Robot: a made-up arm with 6 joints. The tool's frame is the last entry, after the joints. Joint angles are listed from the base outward. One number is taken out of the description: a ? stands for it. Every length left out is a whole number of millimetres.
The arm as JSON. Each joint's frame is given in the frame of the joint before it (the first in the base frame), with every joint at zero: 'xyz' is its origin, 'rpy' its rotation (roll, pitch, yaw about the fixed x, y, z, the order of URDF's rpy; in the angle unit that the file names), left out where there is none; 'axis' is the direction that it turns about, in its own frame. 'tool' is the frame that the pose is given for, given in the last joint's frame.
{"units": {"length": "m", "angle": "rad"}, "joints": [
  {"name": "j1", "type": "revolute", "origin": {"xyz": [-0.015, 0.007, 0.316]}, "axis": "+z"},
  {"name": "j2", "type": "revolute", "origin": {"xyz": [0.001, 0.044, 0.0]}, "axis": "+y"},
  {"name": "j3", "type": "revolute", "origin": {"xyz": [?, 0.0, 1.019]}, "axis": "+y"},
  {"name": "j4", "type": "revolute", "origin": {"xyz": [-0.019, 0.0, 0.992]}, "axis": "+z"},
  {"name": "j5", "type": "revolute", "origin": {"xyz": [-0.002, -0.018, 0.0]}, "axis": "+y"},
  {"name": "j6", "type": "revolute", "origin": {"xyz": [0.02, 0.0, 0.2]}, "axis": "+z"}
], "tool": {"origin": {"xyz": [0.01, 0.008, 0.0], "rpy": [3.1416, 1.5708, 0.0]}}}
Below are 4 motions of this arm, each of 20 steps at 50 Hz.
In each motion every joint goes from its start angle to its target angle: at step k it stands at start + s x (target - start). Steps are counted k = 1, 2, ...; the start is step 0. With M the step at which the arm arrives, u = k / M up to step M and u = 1 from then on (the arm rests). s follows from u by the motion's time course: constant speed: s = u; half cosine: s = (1 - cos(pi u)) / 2; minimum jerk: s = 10 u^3 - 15 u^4 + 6 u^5.
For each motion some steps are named. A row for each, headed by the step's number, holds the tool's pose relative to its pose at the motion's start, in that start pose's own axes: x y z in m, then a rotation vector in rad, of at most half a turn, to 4 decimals.
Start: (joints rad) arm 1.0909 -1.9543 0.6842 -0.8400 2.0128 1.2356
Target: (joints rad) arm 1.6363 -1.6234 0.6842 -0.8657 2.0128 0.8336
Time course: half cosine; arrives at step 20
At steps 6, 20:
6: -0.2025 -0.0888 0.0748 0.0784 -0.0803 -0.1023
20: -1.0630 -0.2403 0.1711 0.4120 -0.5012 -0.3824

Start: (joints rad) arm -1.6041 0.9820 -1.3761 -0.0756 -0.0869 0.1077
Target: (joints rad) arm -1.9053 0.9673 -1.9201 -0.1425 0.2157 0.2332
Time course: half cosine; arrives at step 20
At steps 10, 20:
10: 0.0129 0.0131 0.3007 0.0996 0.1252 0.0706
20: 0.1068 -0.0347 0.5787 0.1832 0.2499 0.1524

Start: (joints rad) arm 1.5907 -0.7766 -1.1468 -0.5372 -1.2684 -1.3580
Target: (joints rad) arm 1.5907 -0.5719 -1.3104 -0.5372 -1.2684 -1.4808
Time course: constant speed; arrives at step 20
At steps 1, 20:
1: 0.0079 0.0064 0.0046 0.0051 -0.0001 0.0018
20: 0.1439 0.1427 0.0850 0.1027 0.0009 0.0359

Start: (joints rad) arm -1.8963 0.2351 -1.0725 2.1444 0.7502 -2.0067
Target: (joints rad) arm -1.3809 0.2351 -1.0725 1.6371 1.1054 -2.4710
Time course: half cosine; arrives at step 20
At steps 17, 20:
17: 0.1644 0.1740 0.0237 0.6219 -0.0405 0.0235
20: 0.1763 0.1818 0.0228 0.6528 -0.0471 0.0269

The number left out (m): 0.024
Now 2 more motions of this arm.
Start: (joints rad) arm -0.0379 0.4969 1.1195 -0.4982 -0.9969 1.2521
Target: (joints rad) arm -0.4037 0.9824 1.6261 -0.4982 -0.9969 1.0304
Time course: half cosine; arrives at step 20
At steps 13, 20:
13: 0.8688 0.6062 -0.2848 -0.0083 -0.2695 -0.6984
20: 1.2456 0.6529 -0.3606 -0.0571 -0.3624 -0.9498

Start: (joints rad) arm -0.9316 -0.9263 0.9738 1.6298 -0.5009 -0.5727
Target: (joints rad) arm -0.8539 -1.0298 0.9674 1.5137 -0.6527 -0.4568
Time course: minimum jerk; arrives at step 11
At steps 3, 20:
3: 0.0061 -0.0137 0.0267 -0.0175 0.0235 0.0026
20: 0.0516 -0.0918 0.2174 -0.1434 0.1882 0.0235

